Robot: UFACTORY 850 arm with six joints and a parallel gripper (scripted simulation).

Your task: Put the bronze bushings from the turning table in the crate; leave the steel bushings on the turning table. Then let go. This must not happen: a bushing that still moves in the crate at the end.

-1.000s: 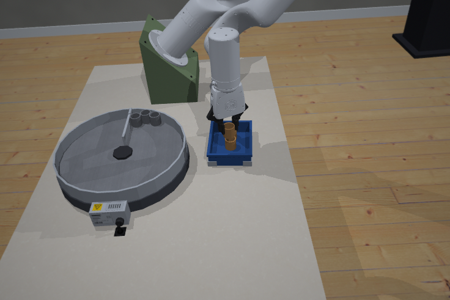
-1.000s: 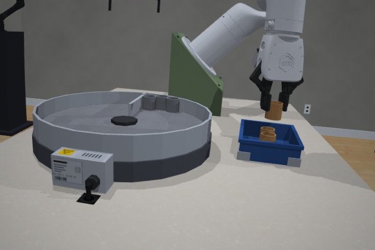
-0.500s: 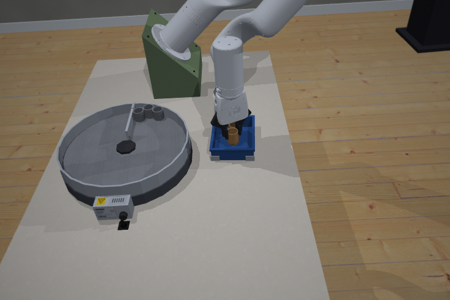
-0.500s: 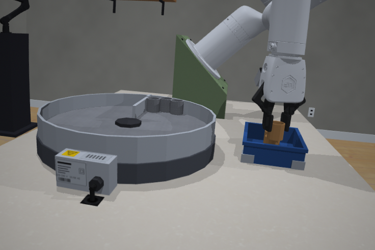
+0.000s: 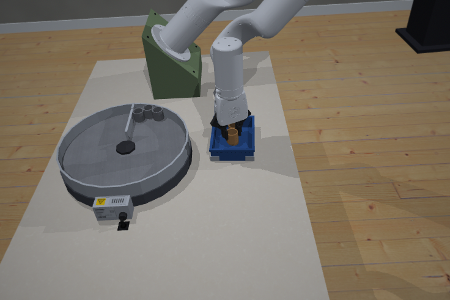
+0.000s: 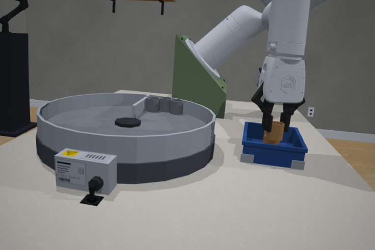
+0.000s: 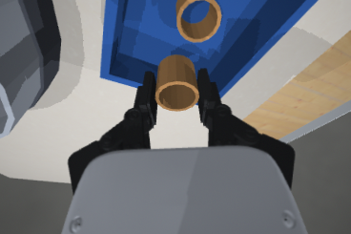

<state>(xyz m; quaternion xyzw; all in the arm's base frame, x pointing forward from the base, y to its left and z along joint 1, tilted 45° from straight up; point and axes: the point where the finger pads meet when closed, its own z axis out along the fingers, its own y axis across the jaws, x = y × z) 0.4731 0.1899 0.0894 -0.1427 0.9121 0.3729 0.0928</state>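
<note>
The blue crate is 70 mm below my hand, 50 mm behind it and 10 mm to the left of it. From my hand the other things lie so: grey turning table (350 mm to the right, 40 mm below, 10 mm behind).
</note>
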